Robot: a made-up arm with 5 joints. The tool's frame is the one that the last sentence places.
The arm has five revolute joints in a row. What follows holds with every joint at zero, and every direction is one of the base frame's.
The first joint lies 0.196 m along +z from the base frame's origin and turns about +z.
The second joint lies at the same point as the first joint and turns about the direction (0, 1, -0.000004).
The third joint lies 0.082 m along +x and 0.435 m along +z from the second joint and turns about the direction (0, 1, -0.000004).
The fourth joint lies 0.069 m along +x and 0.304 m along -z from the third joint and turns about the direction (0, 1, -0.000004).
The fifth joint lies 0.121 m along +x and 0.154 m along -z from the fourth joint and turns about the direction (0, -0.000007, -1).
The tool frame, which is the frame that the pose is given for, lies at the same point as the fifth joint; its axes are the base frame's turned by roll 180, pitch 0 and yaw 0 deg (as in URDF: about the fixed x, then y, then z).
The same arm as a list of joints. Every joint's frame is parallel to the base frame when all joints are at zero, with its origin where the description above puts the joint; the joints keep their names.
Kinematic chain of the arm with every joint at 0, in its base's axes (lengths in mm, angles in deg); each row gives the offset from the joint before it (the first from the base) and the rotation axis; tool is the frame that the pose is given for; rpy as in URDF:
joint 1: xyz 0.0 0.0 196.0 axis +z
joint 2: xyz 0.0 0.0 0.0 axis +y
joint 3: xyz 82.0 0.0 435.0 axis +y
joint 4: xyz 69.0 0.0 -304.0 axis +y
joint 5: xyz 121.0 0.0 -154.0 axis -z
tool: xyz 0.0 0.0 0.0 rpy 180.00 0.00 0.00

